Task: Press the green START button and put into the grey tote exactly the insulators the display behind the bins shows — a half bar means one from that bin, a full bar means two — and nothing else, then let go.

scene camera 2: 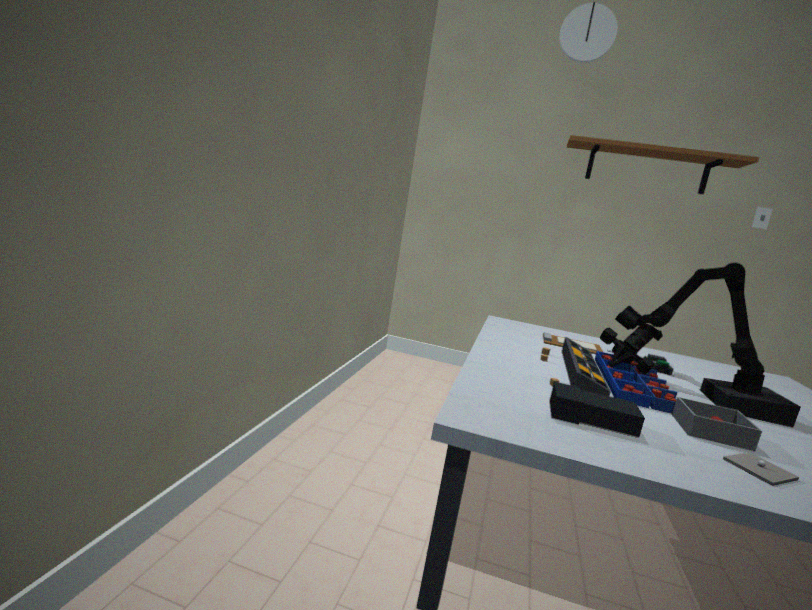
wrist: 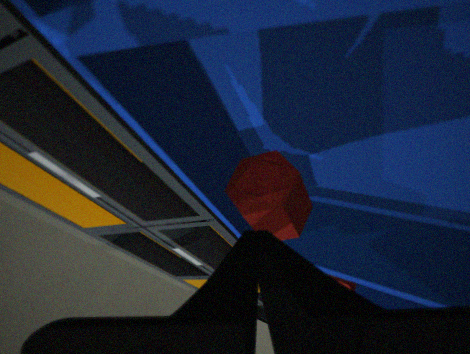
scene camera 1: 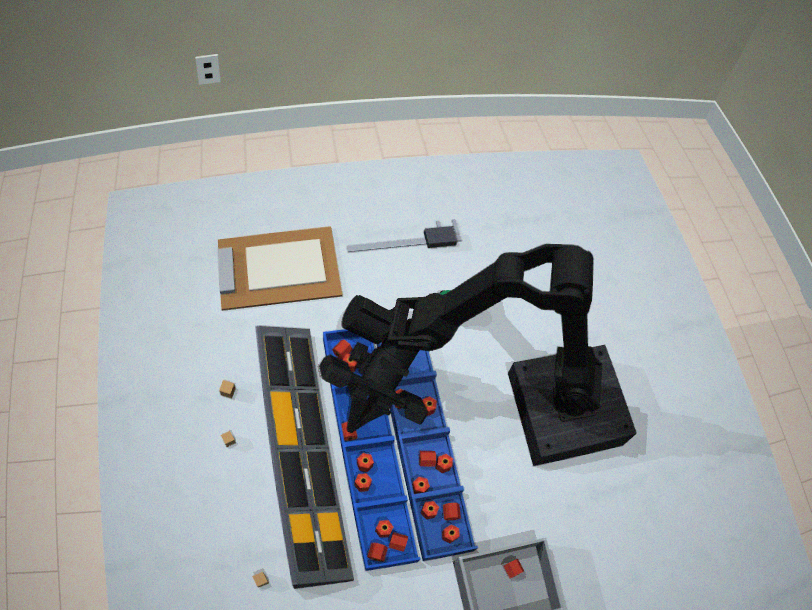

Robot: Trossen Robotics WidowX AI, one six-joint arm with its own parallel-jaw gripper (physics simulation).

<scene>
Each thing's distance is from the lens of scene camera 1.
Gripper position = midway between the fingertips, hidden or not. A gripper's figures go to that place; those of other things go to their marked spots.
my gripper (scene camera 1: pixel 348 431): 1.12 m
grey tote (scene camera 1: pixel 483 573): 1.12 m
</scene>
